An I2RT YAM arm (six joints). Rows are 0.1 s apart.
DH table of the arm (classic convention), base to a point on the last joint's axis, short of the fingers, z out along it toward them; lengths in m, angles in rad. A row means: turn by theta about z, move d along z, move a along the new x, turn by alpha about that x. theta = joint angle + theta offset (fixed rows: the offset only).
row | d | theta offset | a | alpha
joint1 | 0.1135 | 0 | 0.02 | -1.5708
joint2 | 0 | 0 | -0.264 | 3.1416
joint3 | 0 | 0.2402 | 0.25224 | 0
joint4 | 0 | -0.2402 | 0.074 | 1.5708
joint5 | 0 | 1.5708 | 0 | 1.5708
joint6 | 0.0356 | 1.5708 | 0 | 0
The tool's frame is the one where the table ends.
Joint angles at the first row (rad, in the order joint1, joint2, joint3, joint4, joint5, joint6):
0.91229 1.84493 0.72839 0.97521 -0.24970 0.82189
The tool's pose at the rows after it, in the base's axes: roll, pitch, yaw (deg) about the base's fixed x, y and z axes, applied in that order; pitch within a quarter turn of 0, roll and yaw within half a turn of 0; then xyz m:
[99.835 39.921 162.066 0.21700 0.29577 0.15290]
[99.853 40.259 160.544 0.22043 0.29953 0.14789]
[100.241 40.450 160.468 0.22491 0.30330 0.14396]
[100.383 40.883 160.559 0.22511 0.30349 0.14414]
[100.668 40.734 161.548 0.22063 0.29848 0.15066]
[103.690 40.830 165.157 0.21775 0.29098 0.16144]
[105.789 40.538 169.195 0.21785 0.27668 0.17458]
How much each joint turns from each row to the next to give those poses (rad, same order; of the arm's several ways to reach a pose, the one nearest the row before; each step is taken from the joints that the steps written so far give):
0.00349 0.04011 0.01984 0.02667 0.02050 0.01402
0.00154 0.03167 0.01623 0.01672 0.02881 -0.00186
-0.00305 0.02768 0.02220 0.00072 0.00329 -0.00445
-0.00001 -0.00025 0.00146 -0.00267 0.00109 -0.00784
0.00000 -0.04247 -0.02237 -0.02466 -0.01405 -0.00075
-0.00966 -0.07185 -0.01251 -0.10107 -0.03504 -0.02266
-0.03271 -0.08552 -0.01845 -0.10111 -0.07612 -0.02451

